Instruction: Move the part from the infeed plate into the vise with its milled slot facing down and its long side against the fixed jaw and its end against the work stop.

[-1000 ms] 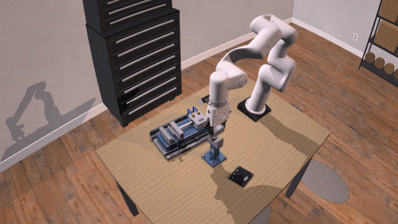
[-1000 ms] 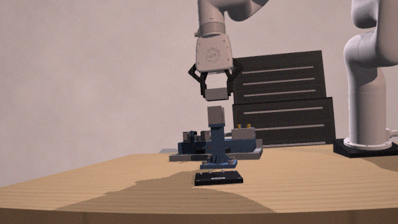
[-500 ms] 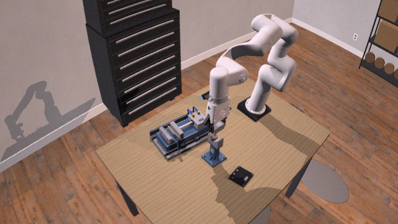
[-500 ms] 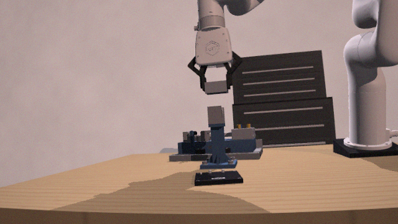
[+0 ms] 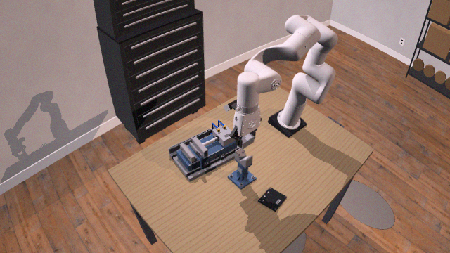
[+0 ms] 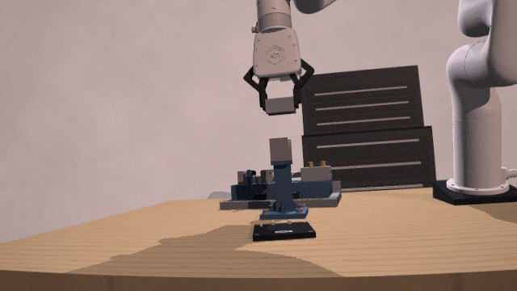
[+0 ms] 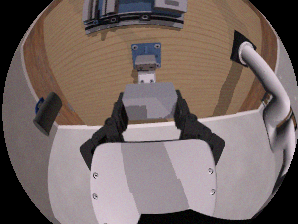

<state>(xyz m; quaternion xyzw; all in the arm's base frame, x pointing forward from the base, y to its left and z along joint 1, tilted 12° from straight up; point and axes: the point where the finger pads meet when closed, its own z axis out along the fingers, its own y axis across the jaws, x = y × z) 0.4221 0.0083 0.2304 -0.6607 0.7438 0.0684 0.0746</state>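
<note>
My hand is 200 mm to the left of the white cylinder rod and 160 mm above it. Round my hand: part: 20 mm below; then air cylinder: 190 mm to the right, 160 mm below, 80 mm behind.
</note>
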